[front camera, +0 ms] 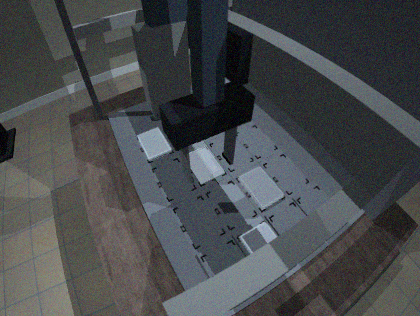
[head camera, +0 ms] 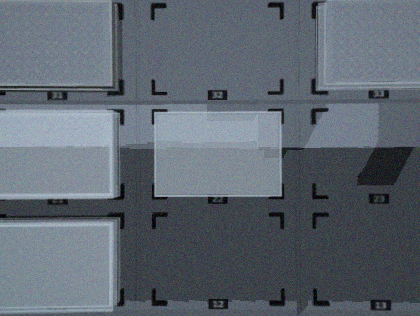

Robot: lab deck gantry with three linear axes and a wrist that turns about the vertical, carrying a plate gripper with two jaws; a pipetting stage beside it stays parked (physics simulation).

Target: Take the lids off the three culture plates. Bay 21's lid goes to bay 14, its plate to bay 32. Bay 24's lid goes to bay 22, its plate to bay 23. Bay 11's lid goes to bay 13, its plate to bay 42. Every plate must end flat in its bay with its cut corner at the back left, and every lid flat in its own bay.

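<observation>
My gripper is open, its jaws standing well apart under the black head, above the deck around bay 22 in the front view. The jaws do not show in the head view. A thin pale lid lies flat in bay 22. A lidded plate sits in bay 21; the head hides it in the front view. Another lidded plate sits in bay 11. A pale plate sits in bay 24, partly behind the front rail; whether it has a lid is unclear. Cut corners cannot be made out.
Textured pale labware stands in bay 31 and in bay 33; the bay 33 piece is close to the lid's right rear. The parked grey pipetting stage stands behind the head. A pale rail crosses the front.
</observation>
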